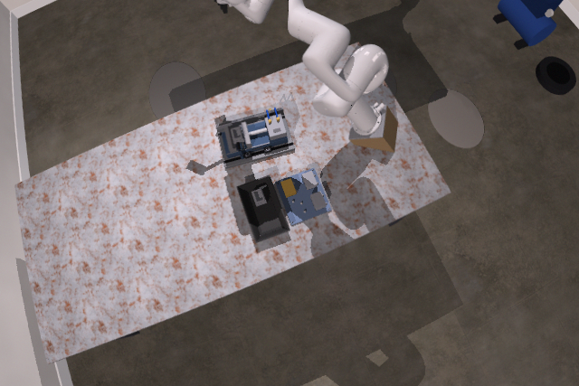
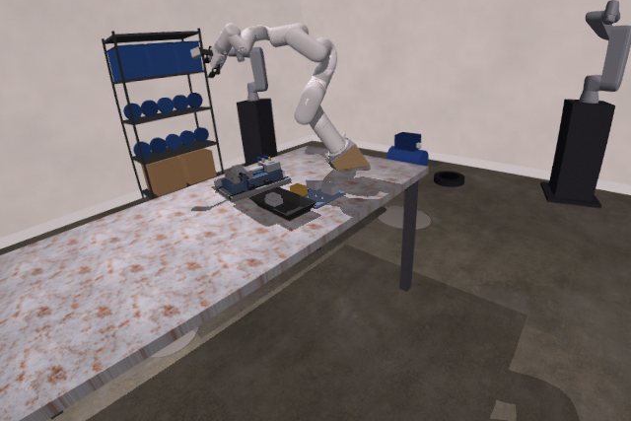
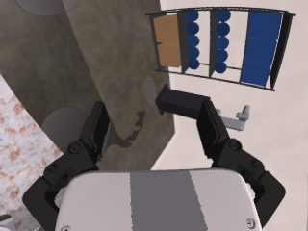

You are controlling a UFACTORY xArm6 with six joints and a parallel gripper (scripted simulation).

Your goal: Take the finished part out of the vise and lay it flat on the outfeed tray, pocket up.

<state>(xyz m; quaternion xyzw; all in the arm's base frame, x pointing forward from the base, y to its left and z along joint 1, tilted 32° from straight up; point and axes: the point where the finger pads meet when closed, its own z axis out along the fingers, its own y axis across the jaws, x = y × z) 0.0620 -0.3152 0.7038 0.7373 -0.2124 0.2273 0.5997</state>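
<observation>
The vise rod is 46 cm below my hand, 33 cm to the left of it and 13 cm ahead of it. Also, from my hand: blue fixture plate (64 cm to the left, 54 cm below, 14 cm ahead); then yellow block (58 cm to the left, 52 cm below, 17 cm ahead).
</observation>
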